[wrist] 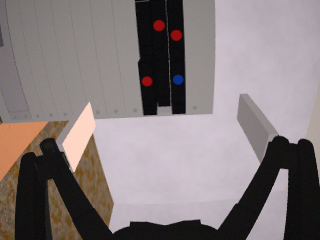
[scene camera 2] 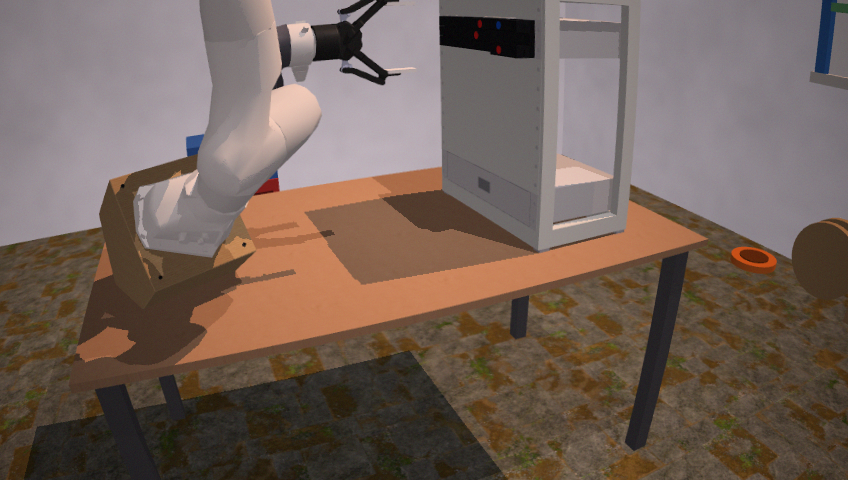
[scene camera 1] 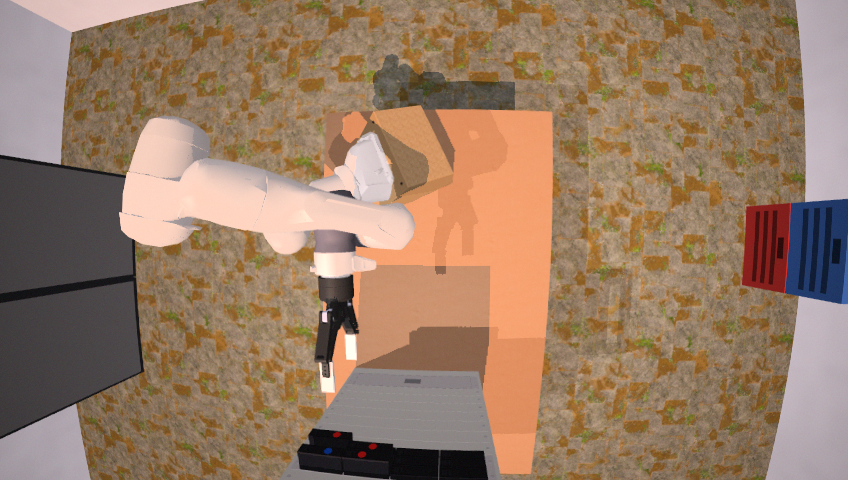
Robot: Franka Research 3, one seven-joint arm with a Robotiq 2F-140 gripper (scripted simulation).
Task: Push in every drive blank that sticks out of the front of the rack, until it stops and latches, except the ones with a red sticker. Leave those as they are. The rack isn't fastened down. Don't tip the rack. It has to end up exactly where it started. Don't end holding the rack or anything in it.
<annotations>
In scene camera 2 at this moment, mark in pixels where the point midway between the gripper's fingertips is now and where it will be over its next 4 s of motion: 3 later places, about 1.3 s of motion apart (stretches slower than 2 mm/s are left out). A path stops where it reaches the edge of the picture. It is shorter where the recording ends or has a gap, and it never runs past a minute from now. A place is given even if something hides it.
My gripper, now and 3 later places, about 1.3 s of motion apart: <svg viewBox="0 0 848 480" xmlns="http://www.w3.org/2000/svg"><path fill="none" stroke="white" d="M413 36L462 28L480 37L490 34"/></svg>
</annotations>
